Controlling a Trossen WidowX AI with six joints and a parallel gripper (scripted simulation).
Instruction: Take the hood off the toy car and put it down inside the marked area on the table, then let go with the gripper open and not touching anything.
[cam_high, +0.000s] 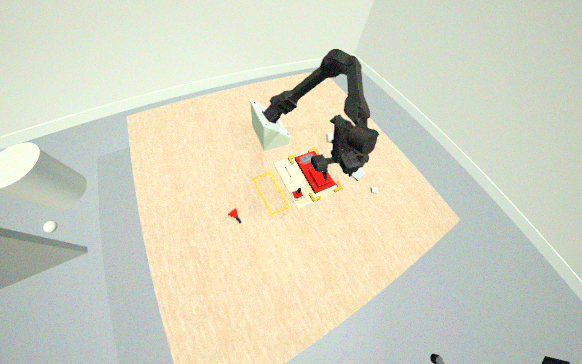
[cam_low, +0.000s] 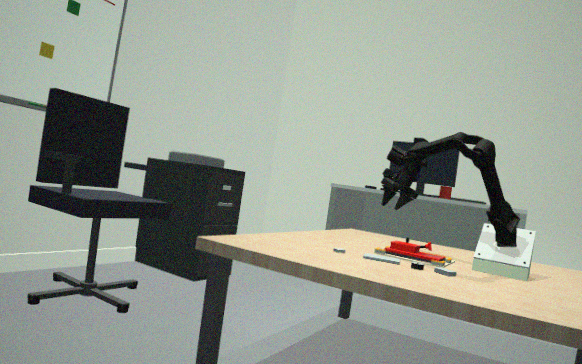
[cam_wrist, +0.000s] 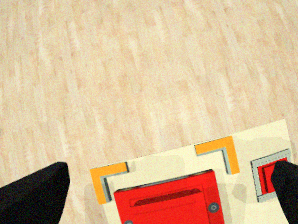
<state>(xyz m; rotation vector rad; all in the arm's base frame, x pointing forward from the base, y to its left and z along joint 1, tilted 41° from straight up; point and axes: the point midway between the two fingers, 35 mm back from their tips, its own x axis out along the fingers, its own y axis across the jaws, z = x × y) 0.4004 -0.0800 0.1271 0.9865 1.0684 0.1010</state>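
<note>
My gripper tip is now 90 mm past the hood, 30 mm to the right of it and 130 mm above it. Round my gripper tip: wheel 160 mm behind, 260 mm to the left, 160 mm below.
</note>
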